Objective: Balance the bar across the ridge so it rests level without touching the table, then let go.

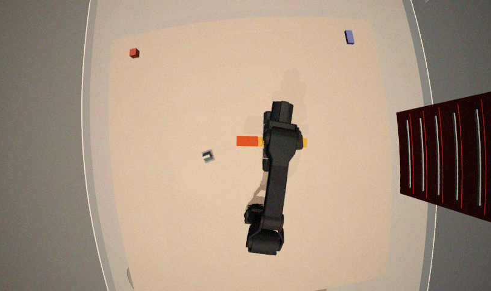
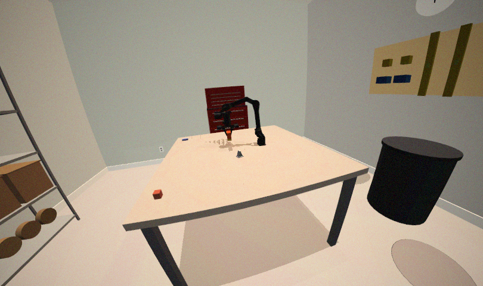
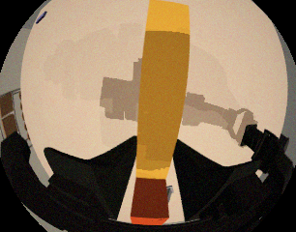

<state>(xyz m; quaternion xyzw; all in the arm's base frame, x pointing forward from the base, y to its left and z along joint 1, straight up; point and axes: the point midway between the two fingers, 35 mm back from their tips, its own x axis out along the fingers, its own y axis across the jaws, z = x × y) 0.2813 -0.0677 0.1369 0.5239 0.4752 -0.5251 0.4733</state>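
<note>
My gripper tip is now 24 cm to the right of the ridge, 6 cm above it and 4 cm past it. From my gripper tip the other things lie so: small red cube 57 cm to the left, 46 cm ahead, 9 cm below; blue block 46 cm ahead, 43 cm to the right, 9 cm below.
</note>
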